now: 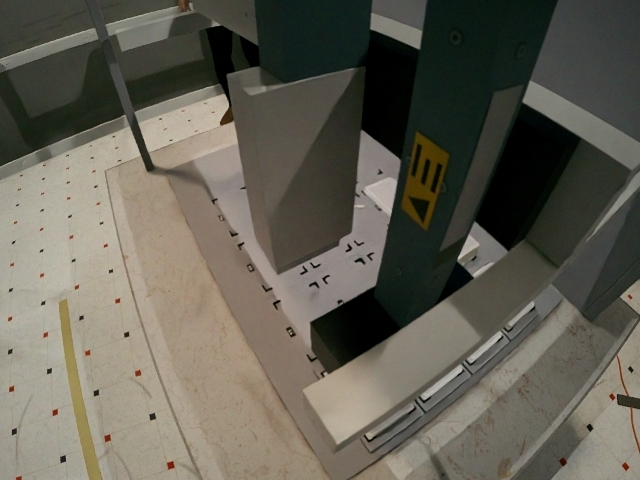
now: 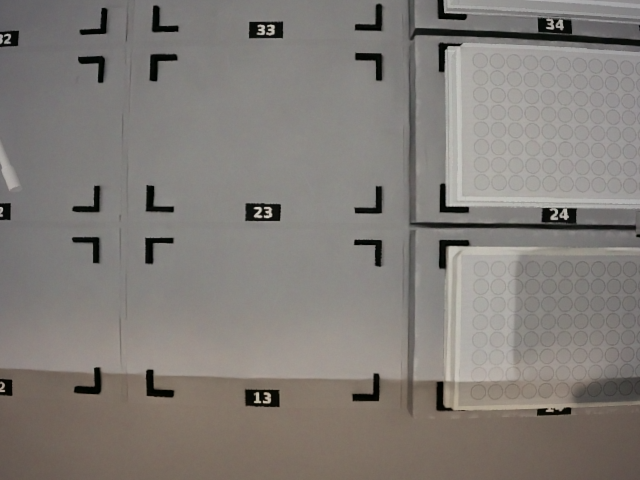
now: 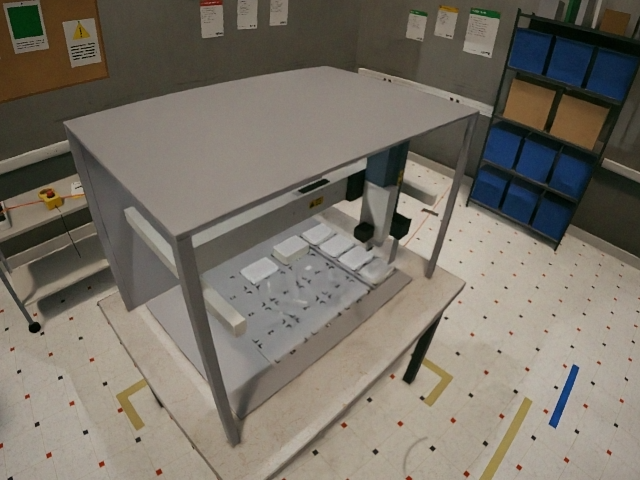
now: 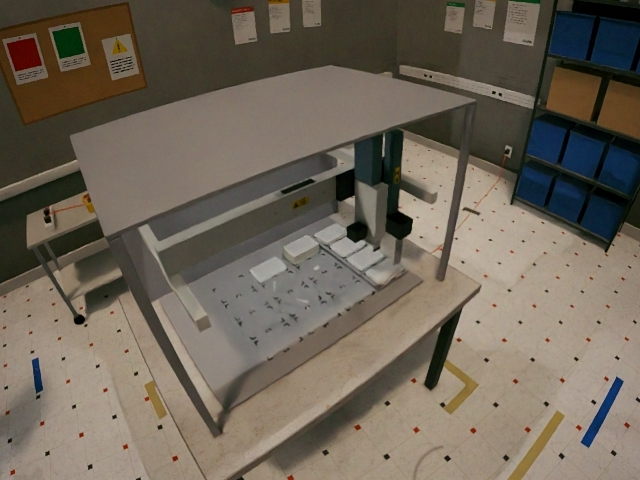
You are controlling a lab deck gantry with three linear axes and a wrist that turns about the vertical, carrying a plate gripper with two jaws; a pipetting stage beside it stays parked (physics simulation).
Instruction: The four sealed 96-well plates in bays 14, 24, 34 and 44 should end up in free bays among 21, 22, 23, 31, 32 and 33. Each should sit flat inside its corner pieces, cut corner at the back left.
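Places are measured from the robot's base along level axes (x ahead, y up, z right), in metres.
Pixels of known places: gripper, between the fingertips: (image 3: 379, 255) (image 4: 386, 256); robot's base, origin of its link: (image 1: 213, 201) (image 3: 277, 362) (image 4: 269, 359).
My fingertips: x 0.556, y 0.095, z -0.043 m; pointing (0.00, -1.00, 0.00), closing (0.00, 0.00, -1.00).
Ahead of a thing's pixels: the offset from my fingertips to its top centre. "spot": to the spot under its first point.
Four white sealed plates stand in the right-hand column. Bay 14 holds the front plate @(dx +0.000, dy -0.066, dz +0.000 m) (image 1: 391, 421) (image 2: 558, 330) (image 3: 376, 270) (image 4: 383, 272). Behind it are the bay 24 plate @(dx +0.000, dy -0.066, dz -0.107 m) (image 2: 553, 124) (image 3: 356, 256) (image 4: 366, 258), the bay 34 plate @(dx +0.000, dy -0.066, dz -0.214 m) (image 3: 337, 245) (image 4: 348, 246) and the bay 44 plate @(dx +0.000, dy -0.066, dz -0.321 m) (image 3: 317, 233) (image 4: 330, 234). My gripper (image 3: 393, 253) (image 4: 397, 253) hangs at the right part of the bay 14 plate. One jaw shows below its black body; the jaw spacing is hidden. Bay 23 @(spot: dx -0.164, dy -0.095, dz -0.109 m) (image 2: 263, 129) is empty inside its corner pieces.
A pale housing (image 1: 305, 165) (image 3: 376, 211) (image 4: 369, 206) on a teal column stands beside the gripper. A low white plate @(dx -0.328, dy -0.081, dz -0.321 m) (image 3: 259, 270) (image 4: 266, 269) and a taller white box @(dx -0.164, dy -0.053, dz -0.321 m) (image 3: 290, 250) (image 4: 301, 249) stand at the back. A loose white stick @(spot: dx -0.314, dy -0.088, dz -0.083 m) (image 2: 9, 173) lies in bay 22.
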